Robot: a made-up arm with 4 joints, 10 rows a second.
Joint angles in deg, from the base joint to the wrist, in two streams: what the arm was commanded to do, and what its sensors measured. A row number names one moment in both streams.
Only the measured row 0 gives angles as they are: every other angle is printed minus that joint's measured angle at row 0.
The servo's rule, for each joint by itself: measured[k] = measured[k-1] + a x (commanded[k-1-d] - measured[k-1]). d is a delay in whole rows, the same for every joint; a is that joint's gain. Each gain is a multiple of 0.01, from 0.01 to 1. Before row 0 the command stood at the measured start. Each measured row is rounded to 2 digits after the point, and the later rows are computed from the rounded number. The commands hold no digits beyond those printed.
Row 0, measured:
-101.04 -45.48 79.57 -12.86
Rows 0 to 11, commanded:
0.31 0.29 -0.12 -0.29
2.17 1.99 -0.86 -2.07
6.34 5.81 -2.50 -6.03
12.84 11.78 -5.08 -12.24
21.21 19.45 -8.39 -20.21
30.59 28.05 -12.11 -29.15
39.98 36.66 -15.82 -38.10
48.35 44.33 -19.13 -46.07
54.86 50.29 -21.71 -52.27
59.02 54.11 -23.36 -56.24
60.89 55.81 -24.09 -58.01
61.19 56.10 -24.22 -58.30
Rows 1 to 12, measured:
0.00 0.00 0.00 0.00
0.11 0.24 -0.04 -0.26
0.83 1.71 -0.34 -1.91
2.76 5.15 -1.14 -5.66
6.29 10.72 -2.60 -11.65
11.51 18.05 -4.74 -19.44
18.19 26.45 -7.47 -28.28
25.82 35.03 -10.56 -37.22
33.71 42.84 -13.73 -45.27
41.11 49.10 -16.68 -51.64
47.38 53.31 -19.15 -55.83
52.11 55.41 -20.98 -57.81
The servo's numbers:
d 1
a 0.35 0.84 0.37 0.91

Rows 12 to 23, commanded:
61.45 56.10 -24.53 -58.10
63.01 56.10 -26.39 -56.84
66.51 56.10 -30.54 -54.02
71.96 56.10 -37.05 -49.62
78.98 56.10 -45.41 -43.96
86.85 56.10 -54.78 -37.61
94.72 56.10 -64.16 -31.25
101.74 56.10 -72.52 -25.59
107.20 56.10 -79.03 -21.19
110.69 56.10 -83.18 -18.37
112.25 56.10 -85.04 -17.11
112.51 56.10 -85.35 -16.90
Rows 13 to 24, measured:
55.29 55.99 -22.18 -58.26
57.45 56.08 -23.05 -58.11
59.40 56.10 -24.29 -56.95
61.89 56.10 -26.60 -54.28
65.41 56.10 -30.47 -50.04
70.16 56.10 -36.00 -44.51
76.00 56.10 -42.95 -38.23
82.55 56.10 -50.80 -31.88
89.27 56.10 -58.84 -26.16
95.55 56.10 -66.31 -21.64
100.85 56.10 -72.55 -18.66
104.84 56.10 -77.17 -17.25

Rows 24 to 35, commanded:
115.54 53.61 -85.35 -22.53
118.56 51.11 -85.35 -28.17
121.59 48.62 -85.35 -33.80
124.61 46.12 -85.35 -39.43
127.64 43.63 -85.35 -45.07
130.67 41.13 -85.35 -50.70
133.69 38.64 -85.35 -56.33
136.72 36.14 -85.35 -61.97
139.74 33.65 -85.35 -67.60
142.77 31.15 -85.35 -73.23
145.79 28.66 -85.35 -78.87
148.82 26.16 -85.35 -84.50
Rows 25 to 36, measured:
107.52 56.10 -80.20 -16.93
110.33 54.01 -82.11 -22.03
113.21 51.57 -83.31 -27.62
116.14 49.09 -84.06 -33.24
119.10 46.60 -84.54 -38.87
122.09 44.11 -84.84 -44.51
125.09 41.61 -85.03 -50.14
128.10 39.12 -85.15 -55.77
131.12 36.62 -85.22 -61.41
134.14 34.13 -85.27 -67.04
137.16 31.63 -85.30 -72.67
140.18 29.14 -85.32 -78.31

